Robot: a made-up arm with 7 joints.
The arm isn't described. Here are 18 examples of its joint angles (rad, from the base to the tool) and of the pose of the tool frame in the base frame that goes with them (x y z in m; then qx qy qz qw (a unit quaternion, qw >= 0)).
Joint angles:
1: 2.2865 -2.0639 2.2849 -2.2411 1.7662 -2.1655 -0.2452
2: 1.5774 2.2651 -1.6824 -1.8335 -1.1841 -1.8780 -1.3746
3: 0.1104 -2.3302 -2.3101 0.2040 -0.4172 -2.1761 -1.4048
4: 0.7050 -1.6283 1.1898 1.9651 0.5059 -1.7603 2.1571
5: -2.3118 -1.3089 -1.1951 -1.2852 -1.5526 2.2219 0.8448
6: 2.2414 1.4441 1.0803 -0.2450 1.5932 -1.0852 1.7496
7: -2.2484 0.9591 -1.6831 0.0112 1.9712 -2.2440 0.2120
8: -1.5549 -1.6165 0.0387 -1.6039 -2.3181 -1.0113 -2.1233
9: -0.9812 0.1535 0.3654 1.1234 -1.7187 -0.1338 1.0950
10: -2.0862 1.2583 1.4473 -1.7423 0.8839 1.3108 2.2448
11: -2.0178 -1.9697 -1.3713 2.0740 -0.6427 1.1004 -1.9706
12: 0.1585 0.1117 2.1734 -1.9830 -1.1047 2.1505 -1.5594
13: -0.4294 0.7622 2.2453 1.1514 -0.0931 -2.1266 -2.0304
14: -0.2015 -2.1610 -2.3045 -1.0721 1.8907 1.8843 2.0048
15: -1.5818 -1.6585 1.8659 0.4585 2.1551 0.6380 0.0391
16: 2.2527 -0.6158 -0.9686 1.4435 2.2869 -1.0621 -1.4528
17: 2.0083 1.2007 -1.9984 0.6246 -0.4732 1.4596 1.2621
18: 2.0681 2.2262 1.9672 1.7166 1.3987 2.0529 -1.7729
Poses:
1: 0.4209 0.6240 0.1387 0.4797 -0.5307 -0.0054 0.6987
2: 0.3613 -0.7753 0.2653 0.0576 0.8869 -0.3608 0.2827
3: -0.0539 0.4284 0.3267 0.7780 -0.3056 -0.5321 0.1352
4: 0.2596 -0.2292 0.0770 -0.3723 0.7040 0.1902 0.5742
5: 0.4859 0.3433 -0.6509 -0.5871 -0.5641 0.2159 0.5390
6: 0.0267 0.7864 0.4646 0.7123 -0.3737 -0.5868 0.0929
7: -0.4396 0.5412 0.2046 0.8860 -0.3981 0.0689 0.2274
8: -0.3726 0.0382 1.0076 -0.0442 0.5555 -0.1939 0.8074
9: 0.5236 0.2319 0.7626 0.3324 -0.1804 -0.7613 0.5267
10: -0.3940 0.0272 0.8241 0.2513 0.4792 -0.5722 0.6163
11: 0.7469 0.7611 -0.1156 0.5712 -0.8033 -0.1635 0.0403
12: 0.4211 -0.5387 -0.9285 0.4284 0.6572 0.5998 0.1574
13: 0.2029 -0.3857 0.4211 -0.1140 0.2833 0.8907 0.3367
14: 0.0185 0.4006 0.4581 -0.8567 0.1481 -0.4456 0.2136
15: 1.1198 0.1267 -0.2842 -0.2677 0.2630 -0.7990 0.4698
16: 0.5944 0.0776 -0.0054 0.2511 0.8118 -0.3967 0.3471
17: -0.7199 0.2141 0.0888 -0.3962 0.6865 0.1800 0.5826
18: 0.0225 -0.3670 0.7907 0.2489 0.3682 -0.8913 0.0897
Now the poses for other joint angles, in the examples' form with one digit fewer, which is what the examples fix.
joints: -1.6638 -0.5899 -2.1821 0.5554 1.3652 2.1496 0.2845
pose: -0.298 -0.032 0.433 -0.190 0.032 0.595 0.780
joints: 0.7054 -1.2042 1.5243 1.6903 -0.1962 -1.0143 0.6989
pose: 0.224 0.126 0.091 0.558 -0.567 -0.533 0.290
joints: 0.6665 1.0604 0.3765 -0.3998 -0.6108 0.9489 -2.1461
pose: -0.119 -0.197 0.412 -0.505 -0.018 0.380 0.775
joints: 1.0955 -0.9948 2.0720 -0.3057 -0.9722 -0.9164 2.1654
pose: 0.406 0.639 -0.775 0.440 -0.539 -0.045 0.717
